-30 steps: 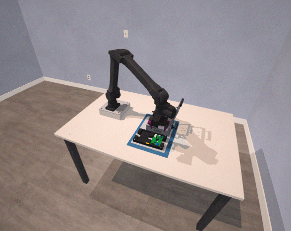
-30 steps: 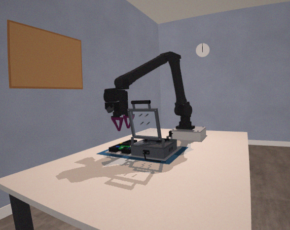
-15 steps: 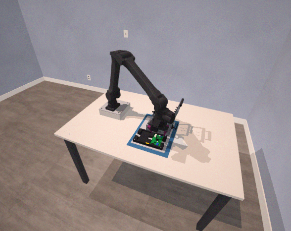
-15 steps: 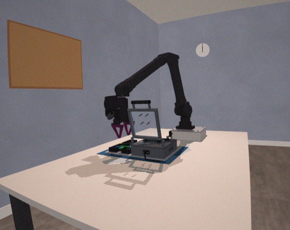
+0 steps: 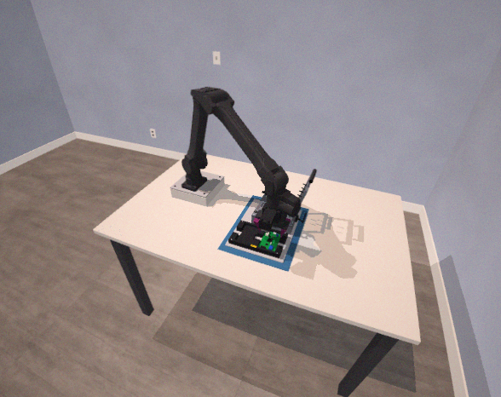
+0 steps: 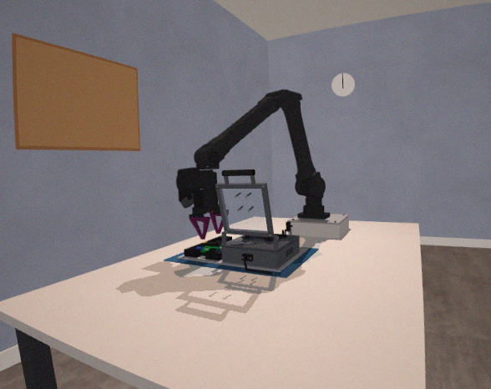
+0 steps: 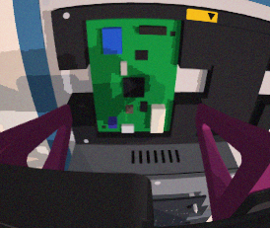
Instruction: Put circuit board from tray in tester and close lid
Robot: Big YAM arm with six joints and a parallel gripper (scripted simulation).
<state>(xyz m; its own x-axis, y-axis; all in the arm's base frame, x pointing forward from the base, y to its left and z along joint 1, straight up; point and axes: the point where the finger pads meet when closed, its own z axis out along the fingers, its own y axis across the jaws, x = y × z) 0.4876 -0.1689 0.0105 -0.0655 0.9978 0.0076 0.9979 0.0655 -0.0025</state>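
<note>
My gripper is now 50 mm above the green circuit board. From my hand the other things lie so: clear lid 70 mm ahead, 180 mm to the left, 110 mm above; then small latch hook 120 mm behind, 220 mm to the left, 20 mm above.
</note>
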